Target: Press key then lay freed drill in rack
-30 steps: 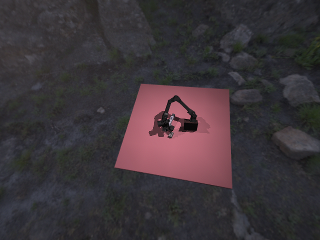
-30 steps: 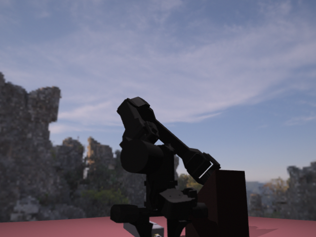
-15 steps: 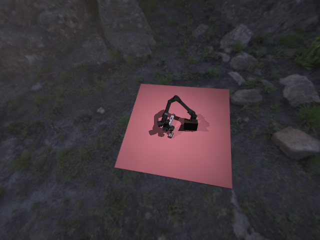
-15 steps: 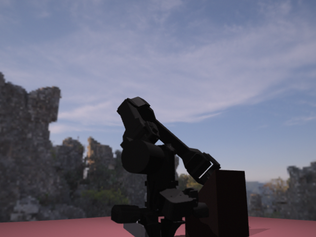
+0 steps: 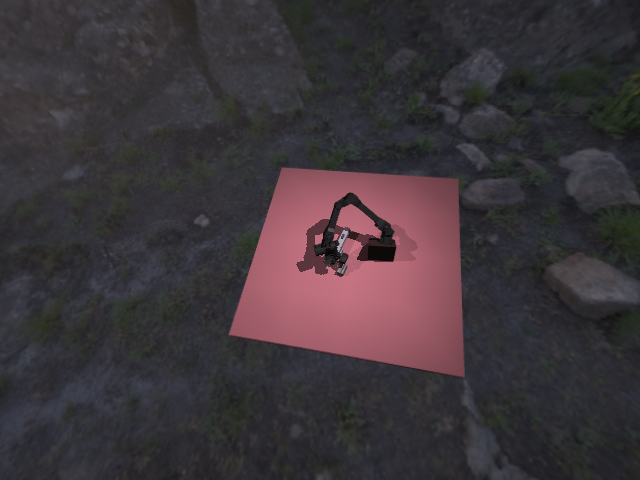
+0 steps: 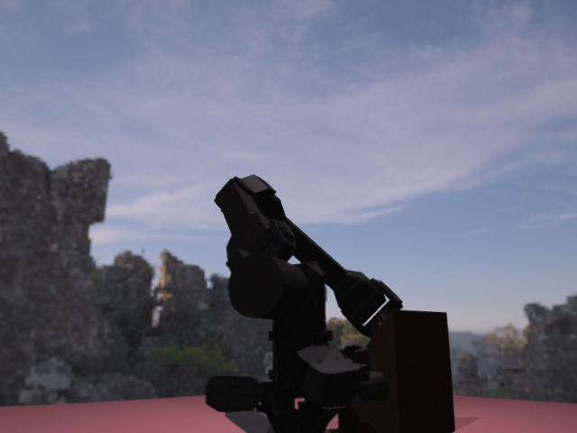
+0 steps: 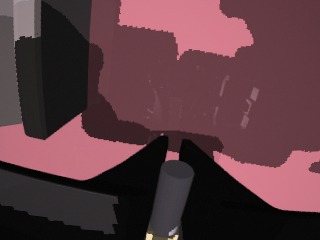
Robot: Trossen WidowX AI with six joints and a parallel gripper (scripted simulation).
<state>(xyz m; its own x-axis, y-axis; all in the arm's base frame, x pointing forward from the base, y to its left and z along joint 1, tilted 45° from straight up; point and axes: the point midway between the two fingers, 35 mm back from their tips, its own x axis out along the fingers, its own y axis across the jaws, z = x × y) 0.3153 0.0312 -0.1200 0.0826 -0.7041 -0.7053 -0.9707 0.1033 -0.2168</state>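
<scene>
My gripper tip is 1 cm past the drill, 5 cm to the left of it and 4 cm below it. Also, from my gripper tip: small dark key (4 cm behind, 15 cm to the right, 4 cm above); grey block (3 cm behind, 12 cm to the right, 3 cm above); dark rack (6 cm behind, 6 cm to the left).
</scene>
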